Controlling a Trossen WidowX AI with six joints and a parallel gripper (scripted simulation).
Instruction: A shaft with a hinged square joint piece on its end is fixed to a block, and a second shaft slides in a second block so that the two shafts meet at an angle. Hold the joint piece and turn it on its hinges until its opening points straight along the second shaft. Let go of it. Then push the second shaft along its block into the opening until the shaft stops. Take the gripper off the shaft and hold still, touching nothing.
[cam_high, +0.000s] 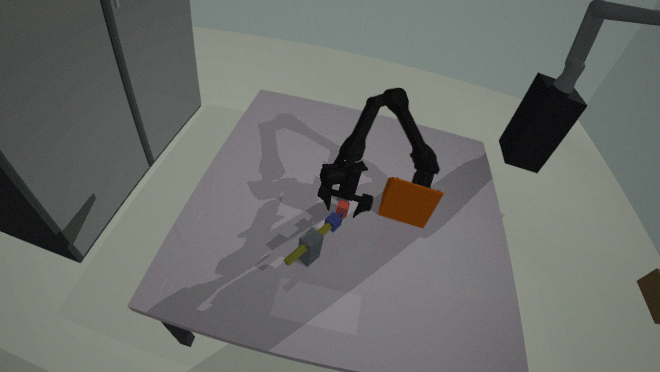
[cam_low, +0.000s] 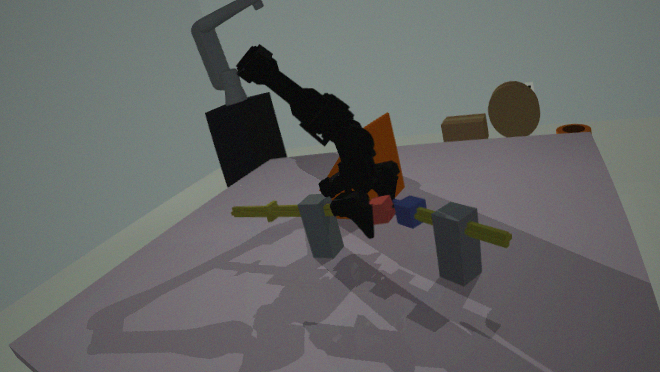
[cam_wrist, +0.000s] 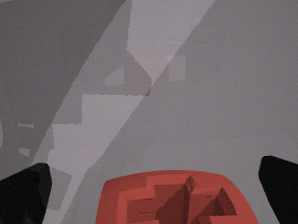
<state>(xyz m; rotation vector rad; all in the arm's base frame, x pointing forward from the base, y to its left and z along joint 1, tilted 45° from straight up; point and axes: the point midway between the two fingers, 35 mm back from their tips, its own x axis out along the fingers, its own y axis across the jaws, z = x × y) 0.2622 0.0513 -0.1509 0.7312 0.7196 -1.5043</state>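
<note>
Now: gripper tip 10 mm to the right of the red joint piece and 40 mm below it.
</note>
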